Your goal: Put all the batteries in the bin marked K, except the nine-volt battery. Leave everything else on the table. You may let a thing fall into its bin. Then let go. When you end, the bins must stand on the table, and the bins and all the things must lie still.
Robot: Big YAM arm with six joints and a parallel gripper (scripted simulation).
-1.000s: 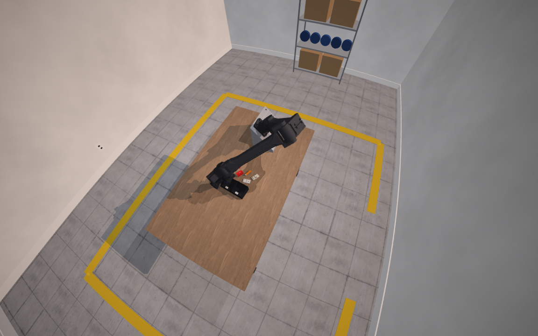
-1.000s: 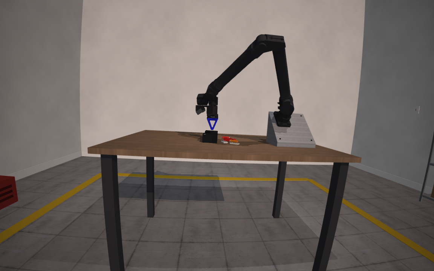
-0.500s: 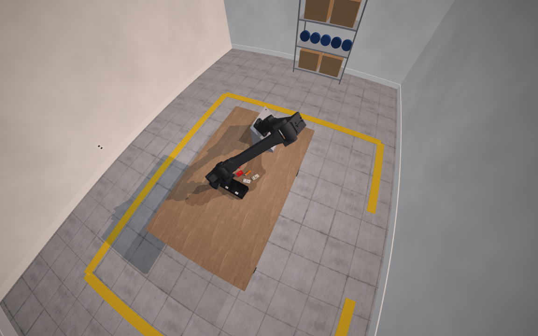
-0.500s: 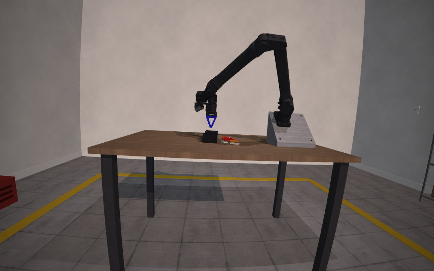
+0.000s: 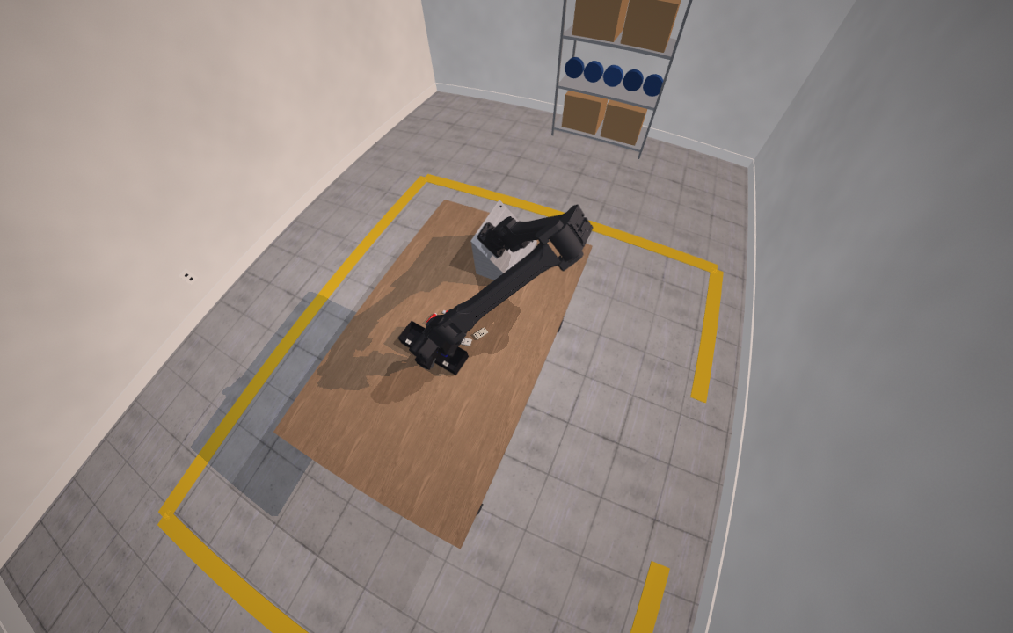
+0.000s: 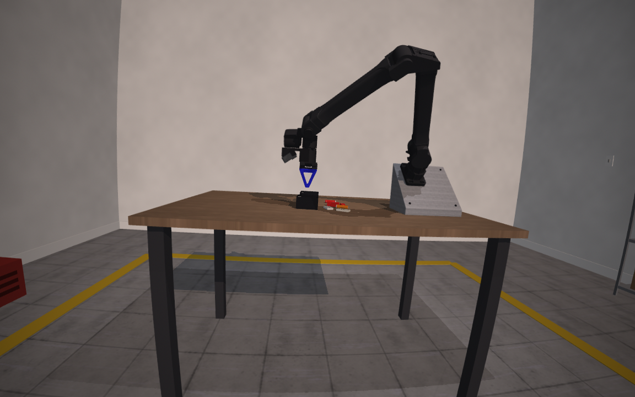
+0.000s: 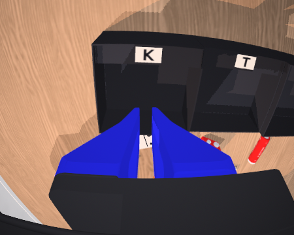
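My gripper is now 15 cm past the orange cylindrical battery, 8 cm above it and 1 cm to the left of it. From my hand the other things lie so: black bin (8 cm to the right, 7 cm below, 1 cm behind); then red nine-volt battery (11 cm behind, 8 cm below, 7 cm to the right); then red cylindrical battery (16 cm to the right, 12 cm behind, 8 cm below).
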